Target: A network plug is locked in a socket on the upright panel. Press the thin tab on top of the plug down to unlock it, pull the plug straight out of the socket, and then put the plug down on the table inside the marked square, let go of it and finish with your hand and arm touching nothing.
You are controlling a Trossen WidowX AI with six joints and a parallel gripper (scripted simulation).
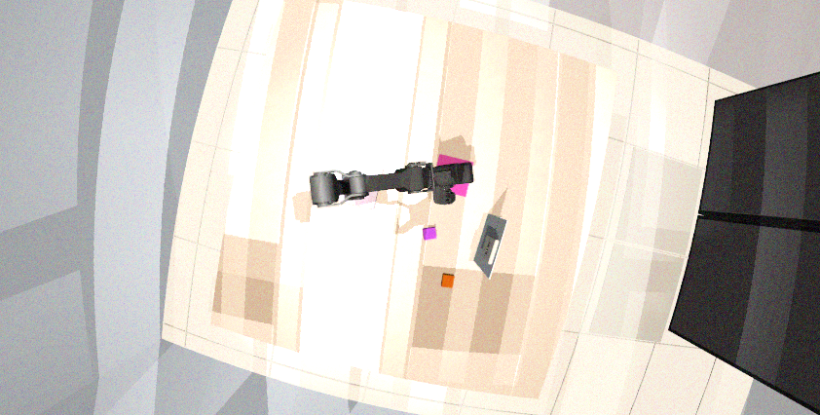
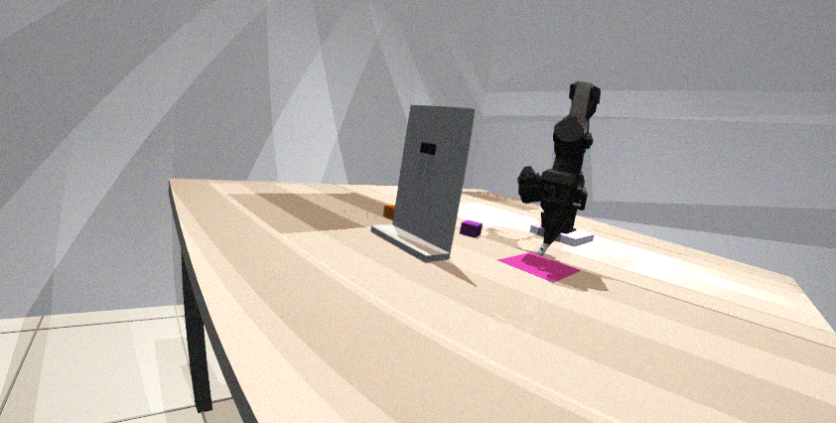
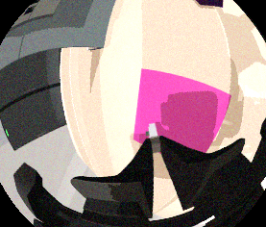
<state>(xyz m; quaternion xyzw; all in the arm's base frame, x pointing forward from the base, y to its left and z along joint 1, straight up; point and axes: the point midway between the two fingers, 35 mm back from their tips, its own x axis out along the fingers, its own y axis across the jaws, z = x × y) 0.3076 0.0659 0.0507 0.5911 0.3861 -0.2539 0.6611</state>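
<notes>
The magenta marked square is 40 mm below my gripper tip and 10 mm behind it. Round my gripper tip: grey upright panel 210 mm to the right, 110 mm ahead, 70 mm above; network plug 10 mm ahead.
</notes>
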